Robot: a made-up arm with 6 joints. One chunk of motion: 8 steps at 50 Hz.
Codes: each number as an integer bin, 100 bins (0 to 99) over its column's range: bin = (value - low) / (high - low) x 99, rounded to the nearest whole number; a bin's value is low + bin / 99 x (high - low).
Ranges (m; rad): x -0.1..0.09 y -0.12..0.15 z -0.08..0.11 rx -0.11..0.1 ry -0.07..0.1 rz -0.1..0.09
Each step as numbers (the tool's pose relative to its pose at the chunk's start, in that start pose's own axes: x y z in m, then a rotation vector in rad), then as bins.
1 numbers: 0.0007 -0.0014 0.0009 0.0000 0.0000 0.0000
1 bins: 52 43 42 52 41 52
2 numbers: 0.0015 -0.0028 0.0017 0.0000 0.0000 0.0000
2 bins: 53 43 43 52 41 52
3 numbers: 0.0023 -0.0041 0.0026 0.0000 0.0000 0.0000
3 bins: 53 42 43 52 41 52
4 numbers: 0.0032 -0.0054 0.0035 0.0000 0.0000 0.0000
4 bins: 54 42 44 52 41 52
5 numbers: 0.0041 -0.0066 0.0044 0.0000 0.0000 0.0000
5 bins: 54 42 44 52 41 52
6 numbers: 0.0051 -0.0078 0.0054 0.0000 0.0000 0.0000
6 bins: 55 41 44 52 41 52
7 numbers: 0.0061 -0.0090 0.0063 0.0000 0.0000 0.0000
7 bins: 55 41 45 52 41 52
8 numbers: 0.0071 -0.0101 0.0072 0.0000 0.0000 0.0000
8 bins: 56 40 45 52 41 52
